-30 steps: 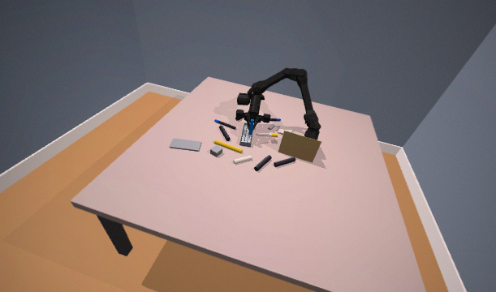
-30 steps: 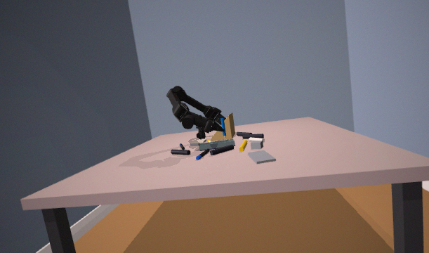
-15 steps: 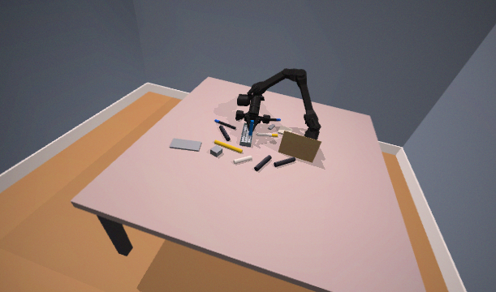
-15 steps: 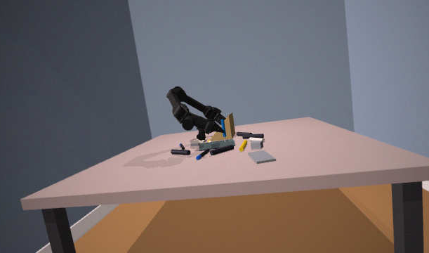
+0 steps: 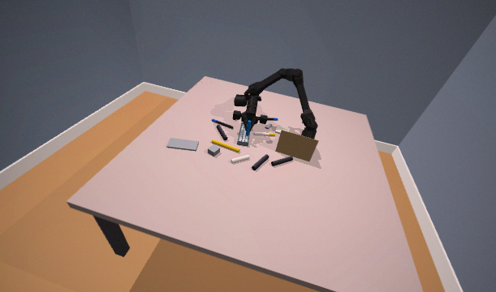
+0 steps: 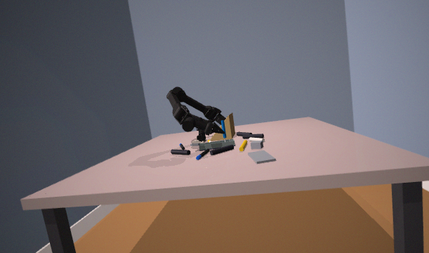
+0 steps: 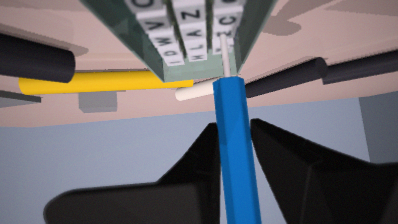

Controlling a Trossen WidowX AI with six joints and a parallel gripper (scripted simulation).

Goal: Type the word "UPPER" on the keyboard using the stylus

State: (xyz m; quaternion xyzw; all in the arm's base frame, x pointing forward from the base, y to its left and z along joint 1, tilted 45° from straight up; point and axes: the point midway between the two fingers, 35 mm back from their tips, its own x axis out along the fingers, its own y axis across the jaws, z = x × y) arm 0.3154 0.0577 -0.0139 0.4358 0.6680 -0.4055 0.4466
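My gripper tip is now 11 cm to the right of the yellow pen, 7 cm short of it and 6 cm above it. The rest, counted from my gripper tip: white cylinder (16 cm to the left, 6 cm below, 4 cm behind); stylus (1 cm below); grey cube (18 cm to the left, 10 cm ahead, 5 cm below).
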